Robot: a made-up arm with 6 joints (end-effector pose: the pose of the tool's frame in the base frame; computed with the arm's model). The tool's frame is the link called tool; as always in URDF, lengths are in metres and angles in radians.
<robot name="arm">
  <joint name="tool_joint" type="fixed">
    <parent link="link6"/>
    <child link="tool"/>
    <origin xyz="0 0 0"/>
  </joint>
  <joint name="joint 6" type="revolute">
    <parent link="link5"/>
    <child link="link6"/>
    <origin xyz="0 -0.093 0"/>
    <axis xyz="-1 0 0"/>
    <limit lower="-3.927" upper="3.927" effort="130" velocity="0.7"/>
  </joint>
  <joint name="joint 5" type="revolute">
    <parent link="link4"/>
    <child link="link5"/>
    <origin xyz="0.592 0 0"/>
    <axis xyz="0 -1 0"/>
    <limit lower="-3.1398" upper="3.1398" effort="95" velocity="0.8"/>
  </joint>
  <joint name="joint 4" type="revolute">
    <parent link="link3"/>
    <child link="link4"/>
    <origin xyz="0 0 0"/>
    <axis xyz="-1 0 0"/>
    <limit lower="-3.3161" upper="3.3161" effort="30" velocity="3.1"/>
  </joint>
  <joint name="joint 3" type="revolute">
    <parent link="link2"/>
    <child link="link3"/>
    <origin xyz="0 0 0.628"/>
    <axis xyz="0 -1 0"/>
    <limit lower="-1.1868" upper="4.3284" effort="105" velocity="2.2"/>
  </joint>
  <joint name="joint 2" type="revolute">
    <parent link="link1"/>
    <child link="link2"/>
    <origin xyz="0 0 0"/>
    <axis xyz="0 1 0"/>
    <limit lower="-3.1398" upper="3.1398" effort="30" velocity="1.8"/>
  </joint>
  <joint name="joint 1" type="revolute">
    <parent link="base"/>
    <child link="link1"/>
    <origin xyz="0 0 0.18"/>
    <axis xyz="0 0 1"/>
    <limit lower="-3.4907" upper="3.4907" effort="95" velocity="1.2"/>
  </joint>
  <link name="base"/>
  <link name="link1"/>
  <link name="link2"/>
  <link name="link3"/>
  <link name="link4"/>
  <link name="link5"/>
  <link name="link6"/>
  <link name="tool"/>
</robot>
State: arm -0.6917 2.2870 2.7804 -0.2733 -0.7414 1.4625
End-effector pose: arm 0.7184 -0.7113 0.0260 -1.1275 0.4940 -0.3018
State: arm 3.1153 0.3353 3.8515 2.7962 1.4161 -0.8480
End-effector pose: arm 0.3304 -0.0962 0.5271 0.9731 -1.1157 0.1532
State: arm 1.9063 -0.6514 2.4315 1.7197 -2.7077 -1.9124
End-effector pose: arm 0.3087 -0.9272 0.6223 -2.1207 -1.8747 0.5591
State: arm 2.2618 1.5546 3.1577 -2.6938 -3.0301 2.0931
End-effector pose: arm -0.4782 0.4467 0.7832 -0.6649 1.5112 0.5369
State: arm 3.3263 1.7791 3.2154 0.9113 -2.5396 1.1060
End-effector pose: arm -0.6209 -0.0580 0.6466 -1.8114 -0.9436 2.3179
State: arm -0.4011 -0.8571 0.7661 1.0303 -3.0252 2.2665
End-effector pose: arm -0.5576 0.1845 1.1781 -0.7693 1.4642 0.5280
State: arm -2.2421 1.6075 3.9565 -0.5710 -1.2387 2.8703
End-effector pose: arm -0.2154 -0.1454 0.6138 1.6762 -1.4876 0.6218
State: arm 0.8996 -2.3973 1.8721 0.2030 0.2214 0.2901
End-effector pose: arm -0.3405 -0.5752 -0.8248 -1.1051 1.5319 1.0999
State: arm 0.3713 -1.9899 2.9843 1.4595 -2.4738 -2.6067
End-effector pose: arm -0.3048 -0.1298 -0.6235 -0.7767 -0.5374 -1.5652
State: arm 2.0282 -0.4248 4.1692 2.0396 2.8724 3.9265
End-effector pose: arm 0.0711 -0.2396 0.1545 0.2014 -1.7866 0.0492
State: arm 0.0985 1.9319 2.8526 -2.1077 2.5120 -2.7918
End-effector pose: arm 0.9999 0.1466 0.3810 -0.1593 1.5899 -0.7856
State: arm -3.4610 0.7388 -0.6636 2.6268 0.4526 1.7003
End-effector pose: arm -0.5640 0.1013 0.0683 -0.9372 1.4304 0.4289
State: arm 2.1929 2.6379 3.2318 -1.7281 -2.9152 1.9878
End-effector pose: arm -0.5043 0.6783 -0.1148 -0.2896 0.8559 -0.9374
